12 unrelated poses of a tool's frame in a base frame.
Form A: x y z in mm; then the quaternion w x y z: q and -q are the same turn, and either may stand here.
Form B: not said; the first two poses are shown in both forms.
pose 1, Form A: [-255.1, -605.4, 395.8, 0.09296, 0.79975, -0.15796, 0.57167]
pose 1, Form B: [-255.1, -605.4, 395.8, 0.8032, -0.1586, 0.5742, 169.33]
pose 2, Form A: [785.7, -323.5, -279.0, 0.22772, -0.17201, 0.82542, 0.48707]
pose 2, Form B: [785.7, -323.5, -279.0, -0.1767, 0.8477, 0.5002, 153.67]
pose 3, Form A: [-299.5, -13.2, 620.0, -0.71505, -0.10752, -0.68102, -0.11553]
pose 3, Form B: [-299.5, -13.2, 620.0, 0.1538, 0.9742, 0.1653, 88.70]
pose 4, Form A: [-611.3, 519.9, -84.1, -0.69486, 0.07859, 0.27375, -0.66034]
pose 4, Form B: [-611.3, 519.9, -84.1, -0.1093, -0.3807, 0.9182, 91.97]
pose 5, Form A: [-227.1, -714.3, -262.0, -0.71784, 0.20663, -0.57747, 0.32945]
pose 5, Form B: [-227.1, -714.3, -262.0, -0.2968, 0.8295, -0.4732, 88.25]
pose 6, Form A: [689.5, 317.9, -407.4, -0.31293, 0.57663, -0.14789, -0.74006]
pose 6, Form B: [689.5, 317.9, -407.4, -0.6071, 0.1557, 0.7792, 143.53]
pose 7, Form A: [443.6, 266.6, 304.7, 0.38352, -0.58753, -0.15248, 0.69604]
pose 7, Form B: [443.6, 266.6, 304.7, -0.6362, -0.1651, 0.7537, 134.90]
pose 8, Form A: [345.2, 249.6, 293.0, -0.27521, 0.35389, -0.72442, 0.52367]
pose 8, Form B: [345.2, 249.6, 293.0, -0.3681, 0.7535, -0.5447, 148.05]
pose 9, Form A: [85.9, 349.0, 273.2, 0.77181, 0.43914, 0.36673, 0.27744]
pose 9, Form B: [85.9, 349.0, 273.2, 0.6906, 0.5768, 0.4363, 78.97]
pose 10, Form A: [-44.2, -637.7, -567.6, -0.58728, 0.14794, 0.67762, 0.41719]
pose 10, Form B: [-44.2, -637.7, -567.6, -0.1828, -0.8372, -0.5154, 108.07]
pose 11, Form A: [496.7, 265.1, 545.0, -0.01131, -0.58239, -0.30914, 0.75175]
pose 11, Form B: [496.7, 265.1, 545.0, 0.5824, 0.3092, -0.7518, 178.70]
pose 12, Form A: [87.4, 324.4, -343.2, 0.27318, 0.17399, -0.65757, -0.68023]
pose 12, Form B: [87.4, 324.4, -343.2, 0.1809, -0.6836, -0.7071, 148.29]
